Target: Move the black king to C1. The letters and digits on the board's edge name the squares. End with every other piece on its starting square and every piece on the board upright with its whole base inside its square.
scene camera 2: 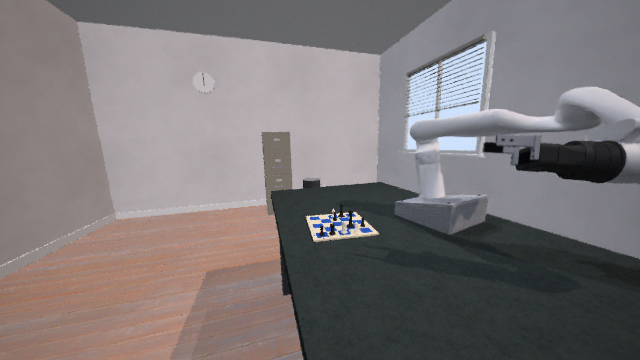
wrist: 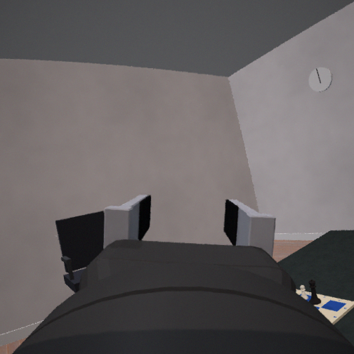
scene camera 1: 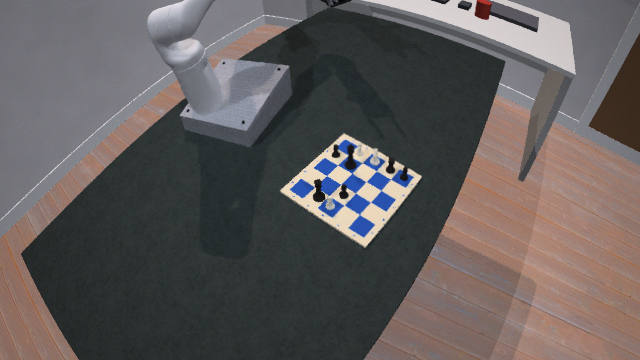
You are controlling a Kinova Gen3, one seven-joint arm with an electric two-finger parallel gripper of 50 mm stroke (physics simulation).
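Frame: origin at the arm's base, x left, y ahead, z down, level; metres.
Where they show: gripper, fingertip midpoint: point(scene camera 2: 489, 143); arm's base, origin of the base link: point(scene camera 2: 431, 196) point(scene camera 1: 209, 102).
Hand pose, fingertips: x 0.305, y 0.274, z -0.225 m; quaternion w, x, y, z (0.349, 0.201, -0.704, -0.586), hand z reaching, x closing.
Each offset is from my fingertips to the top centre of the thing.
The tallest black piece {dx -0.331, dy +0.131, dz +0.222 m} point(scene camera 1: 350, 157) point(scene camera 2: 351, 220), apparently the king, stands upright on a blue square one in from the board's top corner in scene camera 1. The edge letters are too small to read. Another tall black piece {dx -0.436, dy +0.104, dz +0.232 m} point(scene camera 1: 318, 191) stands near the left corner. Other black and white pieces stand upright on the chessboard point(scene camera 1: 366, 244) point(scene camera 2: 317, 240). The wrist view shows part of the board with a tall black piece point(wrist: 314, 293) and a white piece point(wrist: 303, 291). My gripper point(scene camera 2: 501, 155) point(wrist: 187, 213) is open and empty, high up and well away from the board.
The arm's grey base block point(scene camera 1: 270, 107) point(scene camera 2: 465, 215) stands on the dark mat beside the board. A white side table point(scene camera 1: 555, 47) holds a red cup point(scene camera 1: 483, 9) and dark items. A filing cabinet point(scene camera 2: 276, 160) stands by the wall. A dark monitor point(wrist: 80, 240) shows behind the gripper in the wrist view.
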